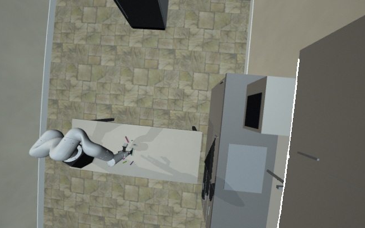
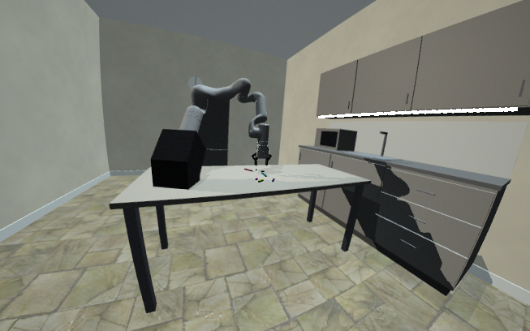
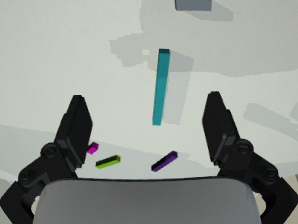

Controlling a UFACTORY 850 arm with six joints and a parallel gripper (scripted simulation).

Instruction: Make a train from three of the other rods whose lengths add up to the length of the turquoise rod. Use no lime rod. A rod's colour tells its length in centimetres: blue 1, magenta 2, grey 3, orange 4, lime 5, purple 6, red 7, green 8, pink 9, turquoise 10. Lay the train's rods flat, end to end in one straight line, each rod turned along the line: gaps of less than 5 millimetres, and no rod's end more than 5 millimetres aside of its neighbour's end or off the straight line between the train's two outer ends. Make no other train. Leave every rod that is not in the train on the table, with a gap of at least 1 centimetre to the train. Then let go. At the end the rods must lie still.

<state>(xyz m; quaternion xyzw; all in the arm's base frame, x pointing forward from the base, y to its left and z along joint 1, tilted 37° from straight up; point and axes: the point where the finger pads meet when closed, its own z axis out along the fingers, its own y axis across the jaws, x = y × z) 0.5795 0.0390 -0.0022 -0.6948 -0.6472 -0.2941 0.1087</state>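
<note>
Now: hand 11 cm to the right of the small blue rod and 7 cm above it. Also, from my hand: turquoise rod 1 cm ahead, 4 cm to the right, 7 cm below; grey rod 4 cm ahead, 6 cm to the left, 7 cm below; pink rod 7 cm behind, 11 cm to the left, 7 cm below.
</note>
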